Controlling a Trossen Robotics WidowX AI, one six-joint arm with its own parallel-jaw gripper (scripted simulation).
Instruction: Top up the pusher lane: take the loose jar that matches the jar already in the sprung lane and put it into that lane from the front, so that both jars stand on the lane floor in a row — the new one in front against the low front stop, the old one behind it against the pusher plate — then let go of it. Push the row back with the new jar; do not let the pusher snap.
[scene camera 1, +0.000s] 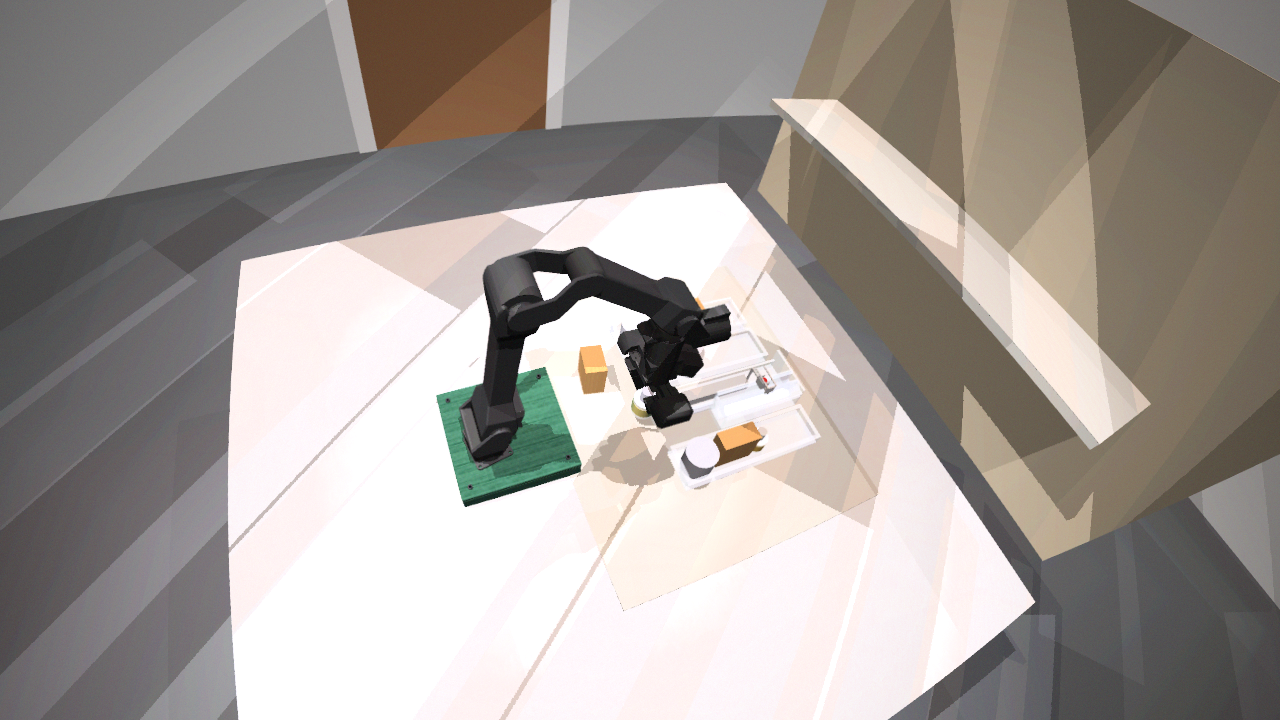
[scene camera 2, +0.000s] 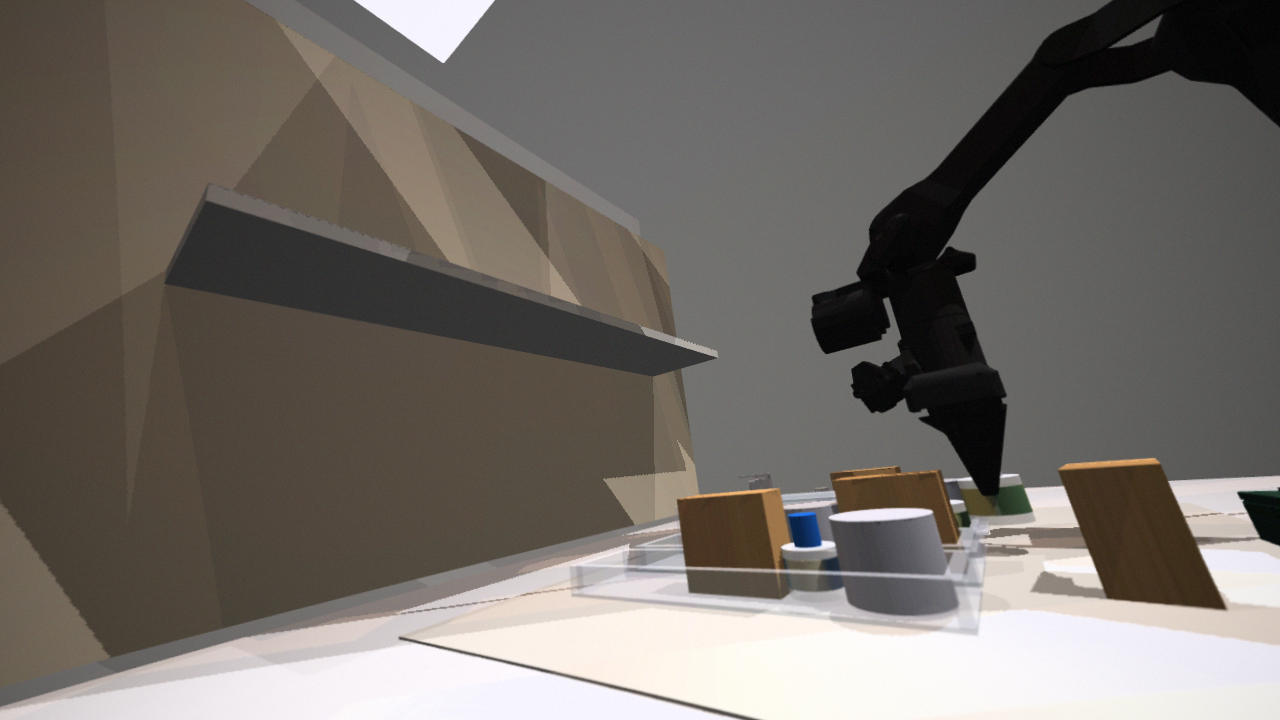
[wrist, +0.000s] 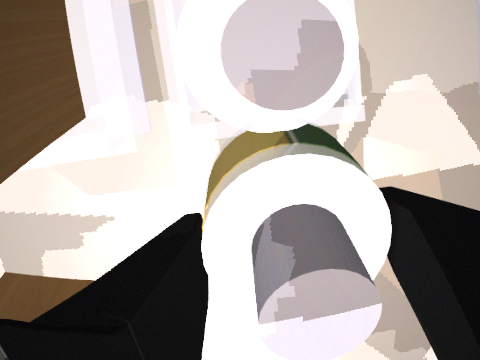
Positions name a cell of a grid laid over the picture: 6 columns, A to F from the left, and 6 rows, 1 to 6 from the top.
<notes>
I see my gripper (scene camera 2: E5), a jar (scene camera 2: E5), a jar (wrist: D2), a wooden block (scene camera 2: F5), a grey cylinder (scene camera 1: D4), a wooden block (scene camera 1: D4), a wooden block (scene camera 2: E5) and a grey cylinder (scene camera 2: D5).
My gripper shows as well in scene camera 1 (scene camera 1: D4) and in the wrist view (wrist: D4).
</notes>
